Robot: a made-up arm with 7 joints.
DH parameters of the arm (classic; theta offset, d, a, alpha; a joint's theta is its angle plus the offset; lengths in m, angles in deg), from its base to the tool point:
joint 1: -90 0.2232 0.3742 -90
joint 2: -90 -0.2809 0.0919 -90
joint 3: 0 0.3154 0.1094 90
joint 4: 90 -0.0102 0.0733 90
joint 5: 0 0.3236 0.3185 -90
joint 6: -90 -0.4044 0.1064 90
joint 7: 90 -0.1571 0.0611 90
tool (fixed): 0 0.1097 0 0
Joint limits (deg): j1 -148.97..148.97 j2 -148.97..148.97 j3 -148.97..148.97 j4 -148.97..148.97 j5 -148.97..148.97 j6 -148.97..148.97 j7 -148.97..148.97
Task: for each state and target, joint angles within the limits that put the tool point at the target. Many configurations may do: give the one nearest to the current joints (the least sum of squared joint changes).
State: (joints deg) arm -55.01 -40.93 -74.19 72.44 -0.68 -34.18 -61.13
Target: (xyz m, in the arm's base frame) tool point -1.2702 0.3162 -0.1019
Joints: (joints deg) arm -61.55 -4.05 -37.75 114.27 32.42 -19.09 -61.94
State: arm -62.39 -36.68 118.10 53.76 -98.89 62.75 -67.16
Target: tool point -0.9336 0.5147 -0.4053
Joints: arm -81.81 -9.46 118.12 58.89 -96.84 48.15 -65.84
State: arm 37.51 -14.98 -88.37 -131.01 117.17 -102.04 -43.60
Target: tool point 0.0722 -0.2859 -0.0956
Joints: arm 42.92 -27.32 -91.69 -127.59 129.41 -103.51 -46.34
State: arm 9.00 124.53 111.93 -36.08 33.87 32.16 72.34
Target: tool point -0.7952 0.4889 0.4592
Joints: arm -19.04 148.97 128.43 -54.90 22.82 19.05 54.77
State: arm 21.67 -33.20 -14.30 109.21 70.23 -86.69 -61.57
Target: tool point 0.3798 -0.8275 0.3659
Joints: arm 24.60 -62.32 18.74 124.08 95.80 -103.01 -55.71
